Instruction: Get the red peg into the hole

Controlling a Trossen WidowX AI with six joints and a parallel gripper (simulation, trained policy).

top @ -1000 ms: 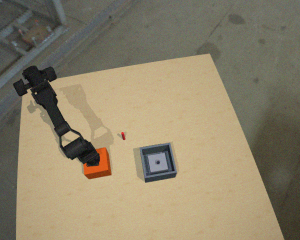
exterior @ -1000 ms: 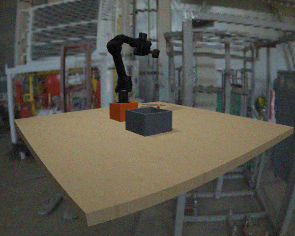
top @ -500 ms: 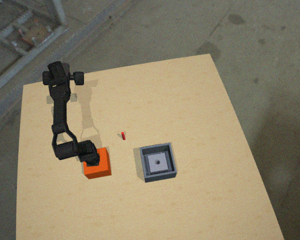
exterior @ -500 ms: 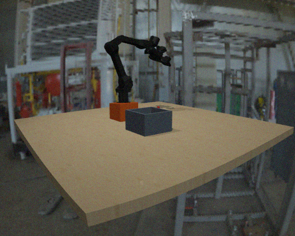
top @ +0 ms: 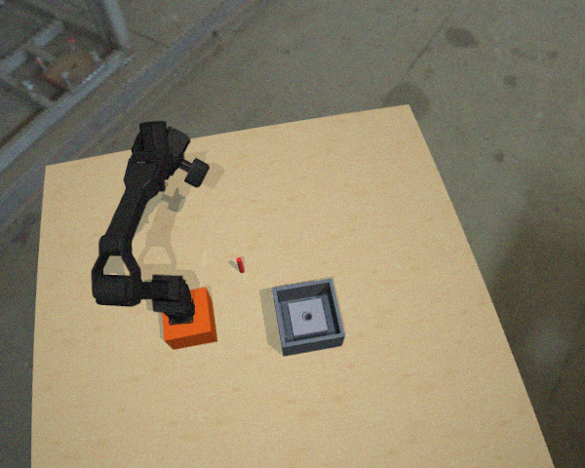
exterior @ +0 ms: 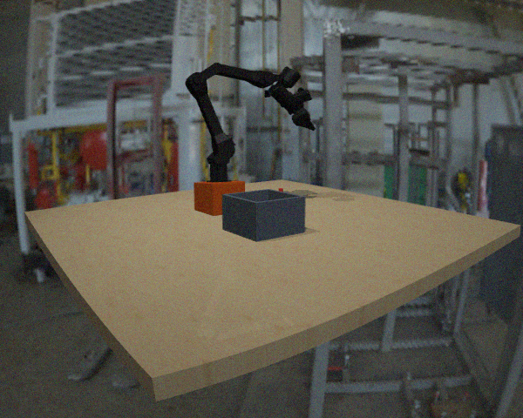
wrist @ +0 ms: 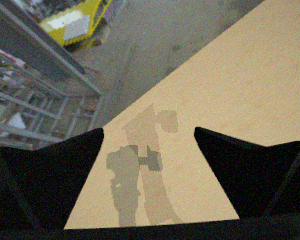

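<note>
Right now my gripper tip is 130 mm short of the red peg, 220 mm to the left of it and 240 mm above it. Round my gripper tip: grey box (300 mm ahead, 390 mm to the right, 260 mm below); plate (300 mm ahead, 390 mm to the right, 240 mm below).
</note>
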